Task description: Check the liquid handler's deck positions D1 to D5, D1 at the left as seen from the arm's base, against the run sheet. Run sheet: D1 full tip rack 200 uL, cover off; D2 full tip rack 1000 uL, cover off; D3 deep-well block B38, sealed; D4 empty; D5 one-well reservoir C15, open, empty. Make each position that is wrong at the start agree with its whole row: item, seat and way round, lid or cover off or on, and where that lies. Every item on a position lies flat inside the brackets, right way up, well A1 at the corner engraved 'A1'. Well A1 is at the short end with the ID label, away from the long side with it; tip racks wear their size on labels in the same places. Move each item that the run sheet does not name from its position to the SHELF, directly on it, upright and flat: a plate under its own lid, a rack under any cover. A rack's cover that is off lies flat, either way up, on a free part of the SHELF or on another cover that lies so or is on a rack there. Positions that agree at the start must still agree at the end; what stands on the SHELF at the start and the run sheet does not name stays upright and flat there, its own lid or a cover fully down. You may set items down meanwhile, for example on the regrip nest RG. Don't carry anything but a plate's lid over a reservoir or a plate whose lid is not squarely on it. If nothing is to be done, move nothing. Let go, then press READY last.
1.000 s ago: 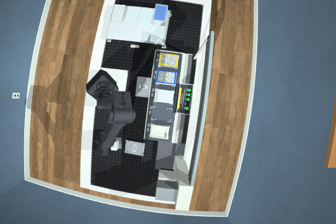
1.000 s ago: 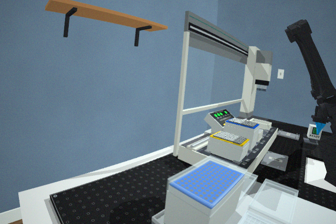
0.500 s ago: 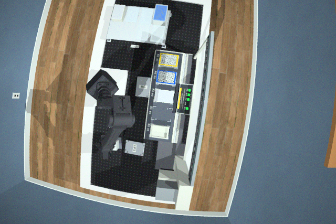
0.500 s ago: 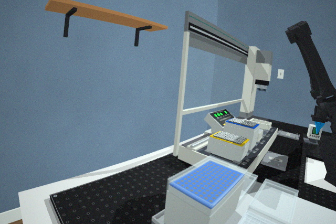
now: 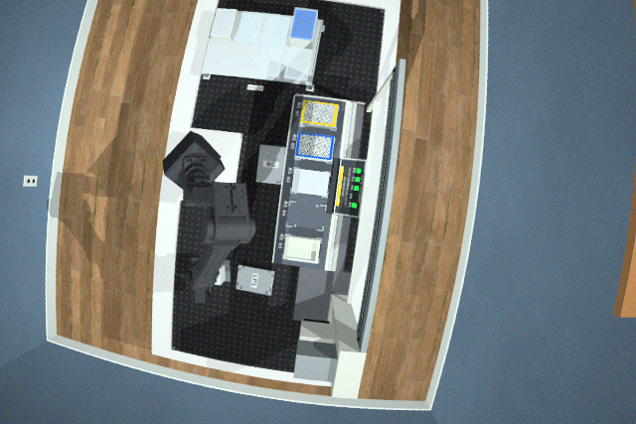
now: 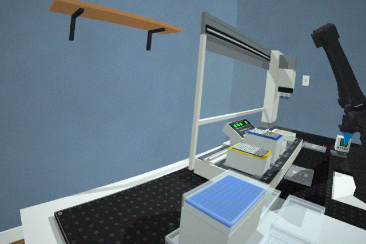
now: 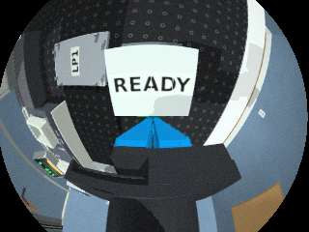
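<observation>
The ready button lies 2 cm to the right of my hand. The rest, counted from my hand: regrip nest (23 cm ahead, 37 cm to the left, 8 cm below); then white reservoir (34 cm ahead, 5 cm to the left, 1 cm below); then white deep-well block (38 cm ahead, 29 cm to the left).
</observation>
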